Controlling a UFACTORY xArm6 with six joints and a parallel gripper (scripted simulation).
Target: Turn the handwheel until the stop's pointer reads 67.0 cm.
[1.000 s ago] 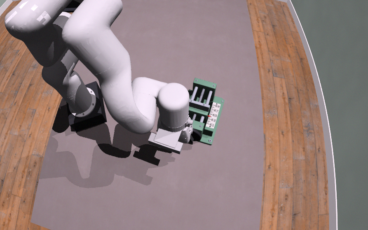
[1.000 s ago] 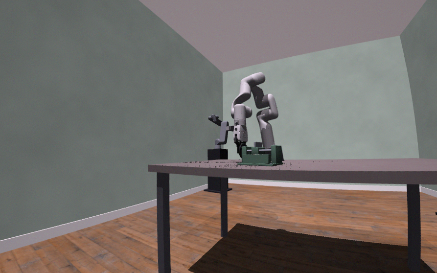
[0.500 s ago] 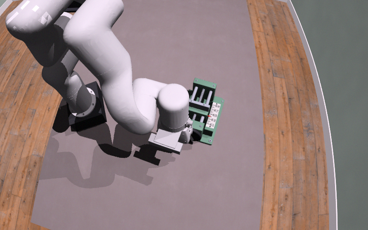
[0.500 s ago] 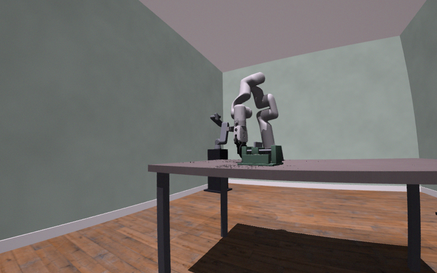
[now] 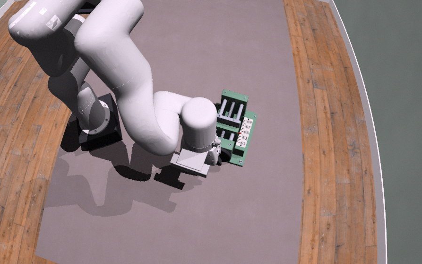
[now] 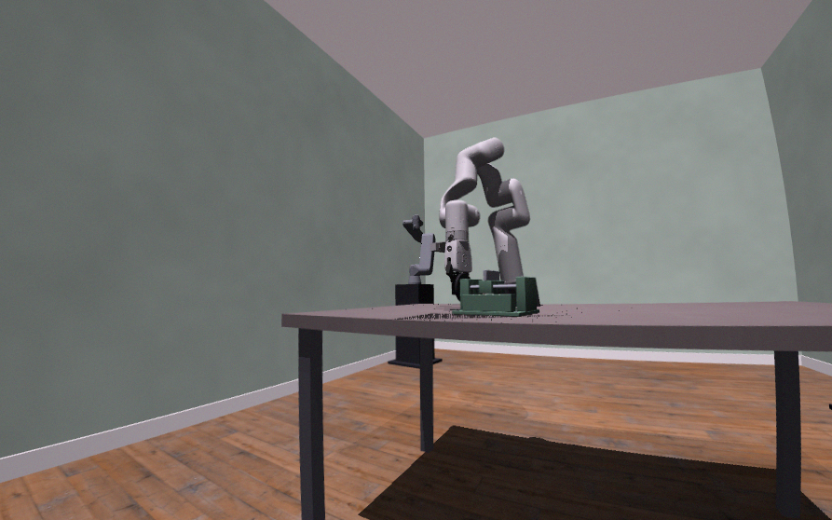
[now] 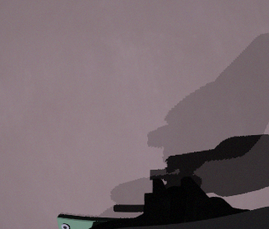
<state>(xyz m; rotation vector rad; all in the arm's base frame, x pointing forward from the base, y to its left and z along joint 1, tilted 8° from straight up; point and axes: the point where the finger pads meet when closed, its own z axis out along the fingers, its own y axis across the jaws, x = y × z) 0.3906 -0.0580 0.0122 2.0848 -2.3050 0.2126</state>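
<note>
Now: hand 60 mm short of the stop block, 130 mm to the right of it and 20 mm below it. From my hand the other things lie so: black handwheel (10 mm ahead, 20 mm to the left).
</note>
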